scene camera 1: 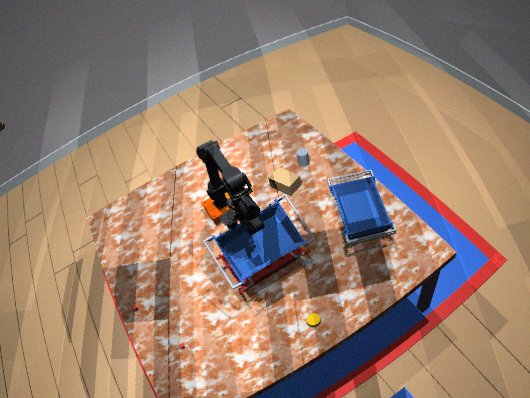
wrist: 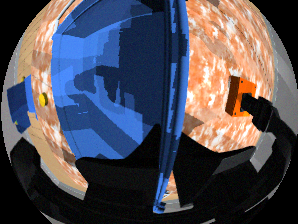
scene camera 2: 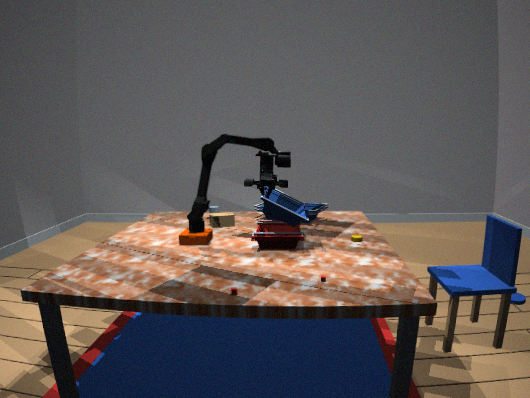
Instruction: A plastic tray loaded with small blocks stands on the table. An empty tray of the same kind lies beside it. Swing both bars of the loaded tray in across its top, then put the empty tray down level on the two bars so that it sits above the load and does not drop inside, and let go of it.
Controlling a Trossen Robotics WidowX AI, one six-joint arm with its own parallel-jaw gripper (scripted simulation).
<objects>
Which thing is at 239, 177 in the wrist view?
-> My gripper.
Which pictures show the blue tray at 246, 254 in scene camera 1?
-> Scene camera 1, the wrist view and scene camera 2: all of them.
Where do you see a blue tray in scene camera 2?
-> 279, 206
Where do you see a blue tray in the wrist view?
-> At 113, 77
</objects>
